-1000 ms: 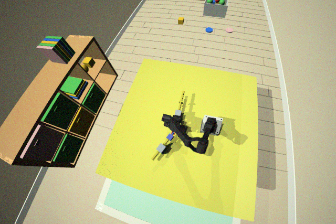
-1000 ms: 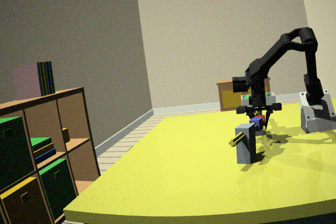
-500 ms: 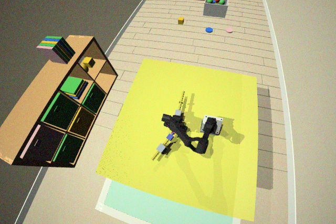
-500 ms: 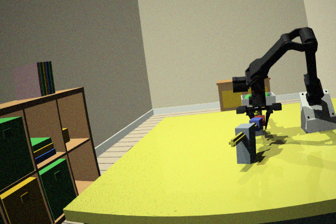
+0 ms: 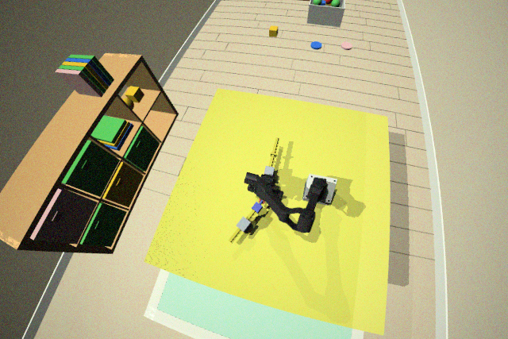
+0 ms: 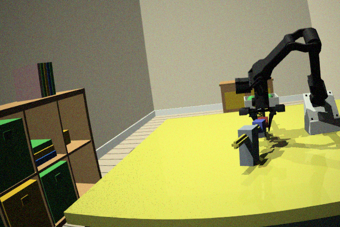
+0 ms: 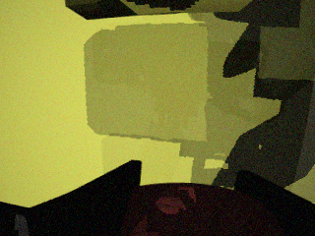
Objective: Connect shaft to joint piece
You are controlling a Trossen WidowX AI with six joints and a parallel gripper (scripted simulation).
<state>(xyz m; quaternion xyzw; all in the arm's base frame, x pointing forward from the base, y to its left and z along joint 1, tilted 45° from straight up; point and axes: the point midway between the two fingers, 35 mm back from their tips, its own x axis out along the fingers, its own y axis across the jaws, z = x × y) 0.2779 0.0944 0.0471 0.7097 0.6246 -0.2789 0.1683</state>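
My gripper tip is now 1 cm to the right of the red joint piece and 4 cm below it.
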